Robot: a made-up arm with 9 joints. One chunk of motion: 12 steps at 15 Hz.
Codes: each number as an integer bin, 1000 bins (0 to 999) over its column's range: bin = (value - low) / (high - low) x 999, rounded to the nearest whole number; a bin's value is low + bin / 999 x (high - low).
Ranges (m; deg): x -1.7..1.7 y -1.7..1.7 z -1.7..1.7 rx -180..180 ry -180..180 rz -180..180
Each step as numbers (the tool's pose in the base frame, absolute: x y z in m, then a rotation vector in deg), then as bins.
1 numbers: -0.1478 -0.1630 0.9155 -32.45 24.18 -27.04
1 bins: 456 452 768 409 567 424
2 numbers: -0.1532 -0.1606 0.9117 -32.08 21.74 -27.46
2 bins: 454 452 767 410 560 423
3 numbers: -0.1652 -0.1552 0.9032 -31.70 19.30 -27.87
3 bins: 451 454 765 412 553 422
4 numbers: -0.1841 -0.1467 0.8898 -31.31 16.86 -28.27
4 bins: 445 456 761 413 546 421
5 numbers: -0.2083 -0.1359 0.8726 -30.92 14.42 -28.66
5 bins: 438 460 756 414 540 420
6 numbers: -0.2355 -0.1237 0.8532 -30.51 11.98 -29.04
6 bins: 430 463 750 415 533 419
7 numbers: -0.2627 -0.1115 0.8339 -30.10 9.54 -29.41
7 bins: 422 467 745 416 526 418
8 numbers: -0.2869 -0.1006 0.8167 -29.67 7.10 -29.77
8 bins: 415 470 739 417 519 417
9 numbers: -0.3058 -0.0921 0.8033 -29.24 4.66 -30.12
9 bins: 410 472 736 418 512 416
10 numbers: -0.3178 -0.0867 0.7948 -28.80 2.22 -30.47
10 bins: 406 474 733 420 506 415
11 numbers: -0.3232 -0.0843 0.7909 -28.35 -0.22 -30.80
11 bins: 405 475 732 421 499 414
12 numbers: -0.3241 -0.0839 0.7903 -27.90 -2.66 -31.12
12 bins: 404 475 732 422 492 413
